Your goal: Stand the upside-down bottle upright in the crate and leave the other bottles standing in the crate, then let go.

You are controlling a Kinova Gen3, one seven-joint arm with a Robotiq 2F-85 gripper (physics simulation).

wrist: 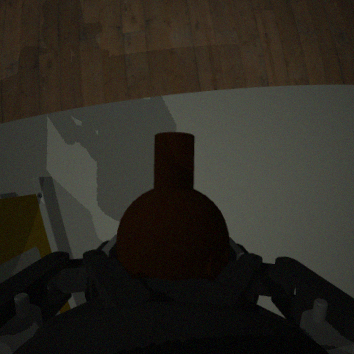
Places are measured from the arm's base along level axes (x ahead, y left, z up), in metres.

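Pixels of known places: gripper, fingertip midpoint: (172, 248).
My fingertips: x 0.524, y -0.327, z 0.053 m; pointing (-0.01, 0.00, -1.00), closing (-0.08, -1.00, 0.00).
Behind a point stands the place of what it marks.
A dark reddish-brown bottle (173, 230) {y -0.329, x 0.553, z 0.106 m} is in the middle of the wrist view, its narrow neck pointing to the top of the view. My gripper (172, 248) {y -0.327, x 0.524, z 0.053 m} is shut on the bottle's wide body, with a finger on each side; the fingertips are partly hidden behind the body. The lower end of the bottle is hidden by the gripper. At the left edge, part of a yellow and grey box-like thing (22, 220) {y -0.158, x 0.537, z -0.004 m} shows, which may be the crate. I cannot tell whether bottles stand in it.
A pale grey table top (280, 165) {y -0.482, x 0.586, z -0.065 m} with a curved far edge lies below. Shadows fall on its left part. A wooden plank floor (200, 45) shows beyond the edge. The yellow and grey thing lies to the left, close to the left finger's linkage.
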